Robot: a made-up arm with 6 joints. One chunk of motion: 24 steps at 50 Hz.
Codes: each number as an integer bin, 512 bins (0 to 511) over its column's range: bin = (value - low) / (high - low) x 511, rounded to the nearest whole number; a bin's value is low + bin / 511 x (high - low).
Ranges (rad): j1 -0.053..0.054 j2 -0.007..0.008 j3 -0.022..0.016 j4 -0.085..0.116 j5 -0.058..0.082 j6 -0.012..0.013
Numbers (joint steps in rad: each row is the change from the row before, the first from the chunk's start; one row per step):
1: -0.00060 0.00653 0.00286 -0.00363 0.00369 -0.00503
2: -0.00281 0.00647 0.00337 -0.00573 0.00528 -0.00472
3: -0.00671 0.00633 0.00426 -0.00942 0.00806 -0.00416
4: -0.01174 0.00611 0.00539 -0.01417 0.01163 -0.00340
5: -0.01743 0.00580 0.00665 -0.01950 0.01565 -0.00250
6: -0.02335 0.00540 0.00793 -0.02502 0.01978 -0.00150
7: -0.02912 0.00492 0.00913 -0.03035 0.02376 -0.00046
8: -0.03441 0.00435 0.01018 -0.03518 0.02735 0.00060
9: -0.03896 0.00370 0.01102 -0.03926 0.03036 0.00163
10: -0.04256 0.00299 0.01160 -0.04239 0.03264 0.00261
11: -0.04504 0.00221 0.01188 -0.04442 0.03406 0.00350
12: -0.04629 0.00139 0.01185 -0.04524 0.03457 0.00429
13: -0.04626 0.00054 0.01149 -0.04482 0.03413 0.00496
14: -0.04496 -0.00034 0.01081 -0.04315 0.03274 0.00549
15: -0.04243 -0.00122 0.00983 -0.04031 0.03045 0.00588
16: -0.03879 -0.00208 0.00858 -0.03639 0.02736 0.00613
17: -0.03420 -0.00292 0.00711 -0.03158 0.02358 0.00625
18: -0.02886 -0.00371 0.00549 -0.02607 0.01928 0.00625
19: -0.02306 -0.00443 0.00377 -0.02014 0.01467 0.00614
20: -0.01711 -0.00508 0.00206 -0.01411 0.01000 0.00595
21: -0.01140 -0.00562 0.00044 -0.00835 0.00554 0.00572
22: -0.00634 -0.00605 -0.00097 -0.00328 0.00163 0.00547
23: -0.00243 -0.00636 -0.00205 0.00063 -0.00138 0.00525
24: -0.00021 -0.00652 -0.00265 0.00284 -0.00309 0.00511
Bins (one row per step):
1: 250 461 334 207 225 142
2: 240 459 341 202 231 149
3: 221 454 353 192 241 160
4: 197 447 368 180 254 176
5: 170 436 385 167 269 194
6: 142 422 402 152 284 215
7: 114 406 419 139 298 236
8: 89 387 433 127 312 258
9: 67 365 444 116 323 279
10: 50 340 452 108 331 299
11: 38 314 456 103 336 317
12: 32 286 455 101 338 333
13: 32 257 450 102 336 347
14: 38 227 441 106 331 357
15: 50 197 428 114 323 365
16: 68 168 411 124 312 371
17: 90 139 391 136 298 373
18: 115 112 370 150 282 373
19: 143 88 347 165 265 371
20: 171 65 324 180 248 367
21: 199 47 302 195 232 362
22: 223 32 283 208 218 357
23: 242 22 268 218 207 353
24: 252 16 260 223 200 350

